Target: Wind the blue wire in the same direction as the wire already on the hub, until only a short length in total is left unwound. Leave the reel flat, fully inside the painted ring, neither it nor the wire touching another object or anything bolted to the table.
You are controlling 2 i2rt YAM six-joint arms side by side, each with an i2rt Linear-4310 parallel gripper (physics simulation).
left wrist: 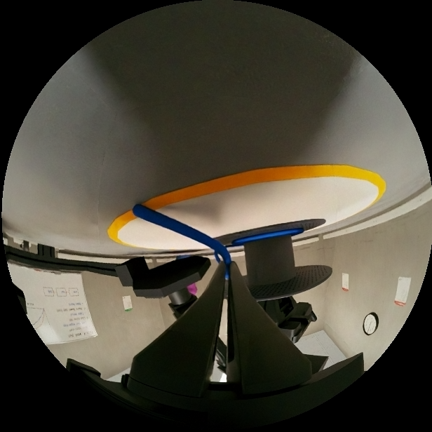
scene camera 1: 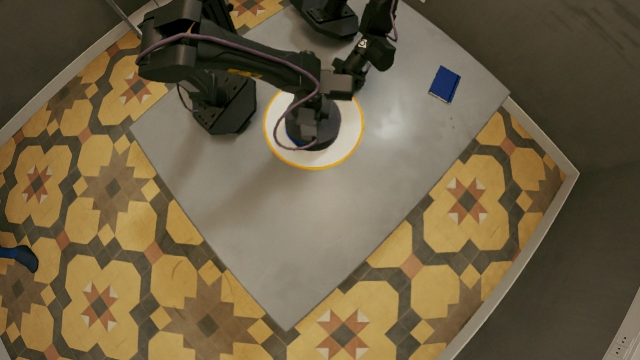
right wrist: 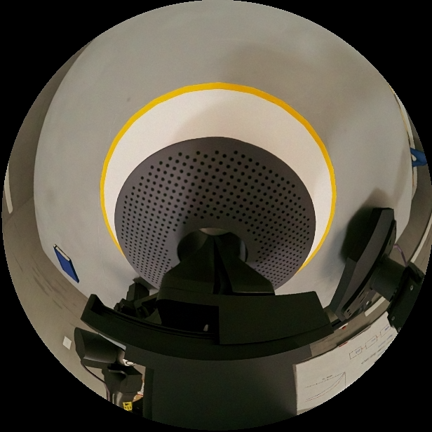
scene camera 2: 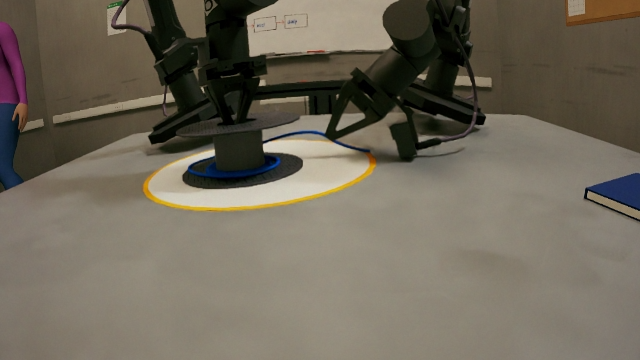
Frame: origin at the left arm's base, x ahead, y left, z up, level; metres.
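Seen in the pictures: left gripper, fingertip midpoint: (scene camera 2: 328,138); right gripper, fingertip midpoint: (scene camera 2: 236,134); left arm's base, origin of the base link: (scene camera 1: 331,13) (scene camera 2: 436,93); right arm's base, origin of the base link: (scene camera 1: 221,98) (scene camera 2: 194,108).
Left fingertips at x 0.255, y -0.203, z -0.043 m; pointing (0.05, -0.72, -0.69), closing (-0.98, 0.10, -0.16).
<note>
Pixels of each thing's top centre, then the offset from my left fingertips to it. "spot": a spot on its surface instead. Level surfaces: height alone.
- dark reel, middle of its top: (scene camera 2: 236,121) (scene camera 1: 312,117) dy -0.114, dx +0.048, dz +0.038 m
- Blue wire, surface spot: (scene camera 2: 300,132) spot: dy -0.039, dx -0.002, dz +0.009 m
- blue book, middle of its top: (scene camera 1: 445,83) dy +0.383, dx +0.199, dz -0.015 m
- grey table, its level: dz -0.027 m
The dark reel (scene camera 1: 331,131) (scene camera 2: 239,152) (left wrist: 270,260) (right wrist: 215,185) lies flat on the white disc, inside the yellow painted ring (scene camera 1: 315,169) (scene camera 2: 225,209) (left wrist: 250,176) (right wrist: 217,86). Blue wire (scene camera 2: 300,132) (left wrist: 175,225) circles low around the hub, and a length leads off behind it to the right in scene camera 2. My left gripper (scene camera 2: 329,137) (left wrist: 227,266) is shut on this wire; the free end reaches past the fingertips over the ring's edge. My right gripper (scene camera 2: 235,122) (right wrist: 211,240) is shut with its fingertips in the reel's centre hole. My right arm hides much of the reel in scene camera 1.
A blue book (scene camera 1: 445,84) (scene camera 2: 617,192) (right wrist: 66,263) lies on the grey table (scene camera 1: 300,240), right of the ring in both scene views. The right arm's base (scene camera 1: 225,107) stands left of the ring in scene camera 1; the left arm's base (scene camera 1: 332,17) stands above it.
</note>
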